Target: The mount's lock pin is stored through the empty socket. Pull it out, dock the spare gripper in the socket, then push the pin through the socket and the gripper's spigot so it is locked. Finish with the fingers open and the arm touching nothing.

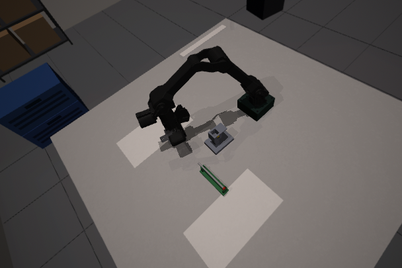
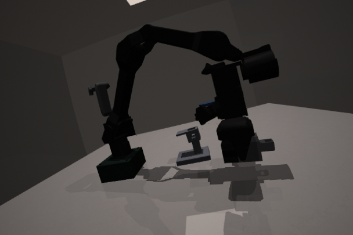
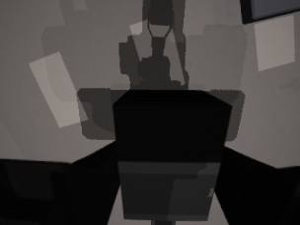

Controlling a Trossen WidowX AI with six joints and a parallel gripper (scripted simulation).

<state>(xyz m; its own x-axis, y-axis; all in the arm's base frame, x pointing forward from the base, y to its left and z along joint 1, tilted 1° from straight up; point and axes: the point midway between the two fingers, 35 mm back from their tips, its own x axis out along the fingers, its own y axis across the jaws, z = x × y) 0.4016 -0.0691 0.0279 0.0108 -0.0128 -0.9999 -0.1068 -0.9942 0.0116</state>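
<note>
The spare gripper is 1 cm ahead of my gripper tip and 2 cm above it. The rest, counted from my gripper tip: green stand (3 cm behind, 25 cm to the left, 2 cm below); then grey mount (15 cm behind, 12 cm to the left).
</note>
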